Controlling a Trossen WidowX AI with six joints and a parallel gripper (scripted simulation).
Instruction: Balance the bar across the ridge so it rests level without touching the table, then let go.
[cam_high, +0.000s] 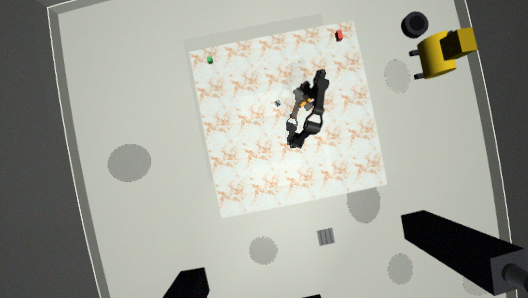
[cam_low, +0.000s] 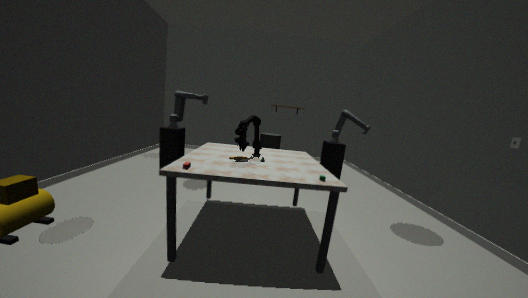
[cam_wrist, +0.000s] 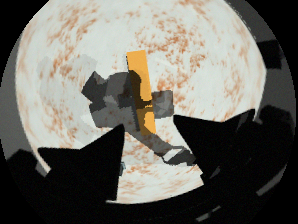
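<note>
Right now my gripper tip is 70 mm above the orange bar, 20 mm to the left of it and 10 mm short of it. From my gripper tip the other things lie so: small green cube: 640 mm to the left, 450 mm ahead, 60 mm below; then small red cube: 450 mm ahead, 360 mm to the right, 60 mm below.
</note>
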